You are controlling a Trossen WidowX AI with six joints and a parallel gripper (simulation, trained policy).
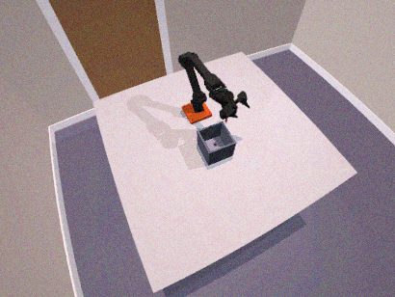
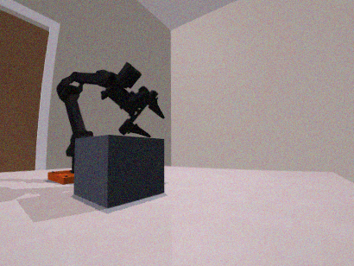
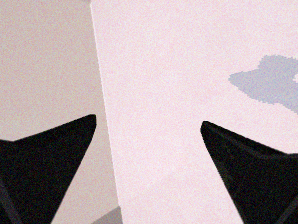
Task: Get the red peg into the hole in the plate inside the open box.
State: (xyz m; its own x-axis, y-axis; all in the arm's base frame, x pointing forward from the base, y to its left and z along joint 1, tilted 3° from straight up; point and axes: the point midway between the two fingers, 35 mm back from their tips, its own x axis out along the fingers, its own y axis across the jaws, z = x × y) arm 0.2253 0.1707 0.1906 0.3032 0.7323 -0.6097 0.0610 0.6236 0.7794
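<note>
Now: gripper tip 15 cm above the red peg, 11 cm past it and 4 cm to the left of it.
</note>
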